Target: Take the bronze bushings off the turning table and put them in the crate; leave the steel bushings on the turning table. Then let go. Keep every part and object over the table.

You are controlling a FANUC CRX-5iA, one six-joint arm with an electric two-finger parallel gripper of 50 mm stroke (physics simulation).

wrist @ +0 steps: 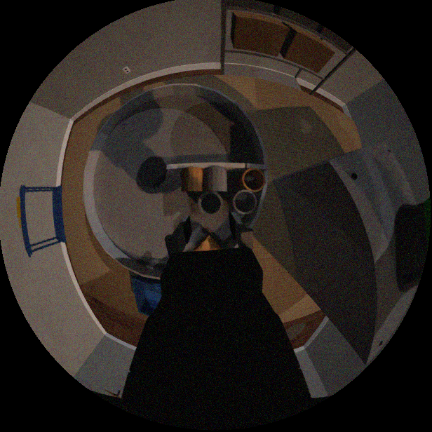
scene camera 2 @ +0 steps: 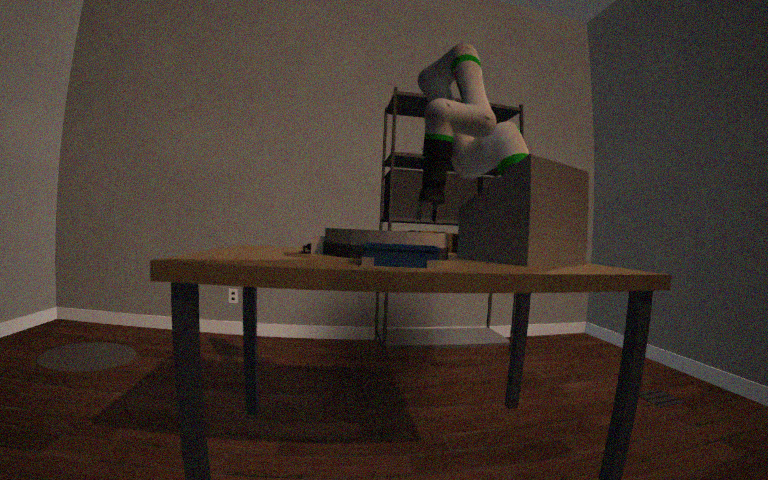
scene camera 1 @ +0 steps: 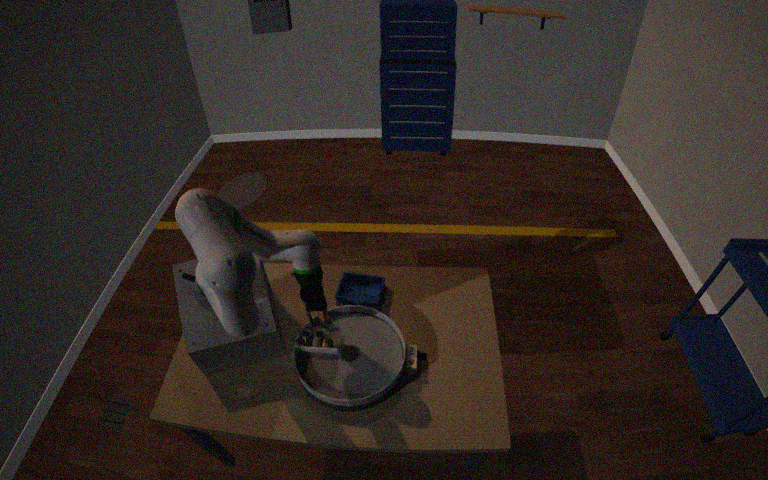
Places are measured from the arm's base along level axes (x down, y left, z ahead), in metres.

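Pixels of known places: gripper, fingertip midpoint: (scene camera 2: pixel 426 220) (scene camera 1: pixel 319 323); arm's base, origin of the base link: (scene camera 2: pixel 522 185).
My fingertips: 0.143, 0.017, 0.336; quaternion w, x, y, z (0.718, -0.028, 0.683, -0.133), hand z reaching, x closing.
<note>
For each thing: its top centre in the pictures, then the offset to it from my fingertips, as dx, dy, dz. "*": a spot on its surface instead.
- blue crate, middle of its top: (scene camera 2: pixel 400 245) (scene camera 1: pixel 360 287) +0.074, +0.266, +0.094
- white bar, surface spot: (scene camera 1: pixel 316 350) * +0.052, -0.088, +0.007
- dark hub, middle of its top: (scene camera 1: pixel 349 353) +0.063, -0.068, +0.128
- small device, surface spot: (scene camera 1: pixel 413 356) * +0.067, -0.038, +0.367
The round grey turning table (scene camera 1: pixel 394 330) (scene camera 2: pixel 384 237) (wrist: pixel 116 209) stands on the wooden table (scene camera 1: pixel 461 371) (scene camera 2: pixel 271 269). Several bushings cluster at its edge nearest the arm (scene camera 1: pixel 318 339). In the wrist view a bronze bushing (wrist: pixel 191 179) and a steel one (wrist: pixel 216 179) lie against a white bar. A bronze one (wrist: pixel 253 179) and two steel ones (wrist: pixel 210 203) (wrist: pixel 245 201) stand upright. My gripper (scene camera 1: pixel 316 323) (scene camera 2: pixel 428 209) (wrist: pixel 207 238) is open, low over the turning table. Another bronze bushing (wrist: pixel 208 244) shows between its open fingers. The blue crate (scene camera 1: pixel 361 289) (scene camera 2: pixel 399 254) (wrist: pixel 146 296) sits beside the turning table.
The arm stands on a grey pedestal (scene camera 1: pixel 218 330) (scene camera 2: pixel 524 211) next to the turning table. A white bar (scene camera 1: pixel 316 350) with a dark hub (scene camera 1: pixel 350 351) crosses the turning table. A small device (scene camera 1: pixel 413 356) sits at its far side. A shelf rack (scene camera 2: pixel 388 154) stands behind the table.
</note>
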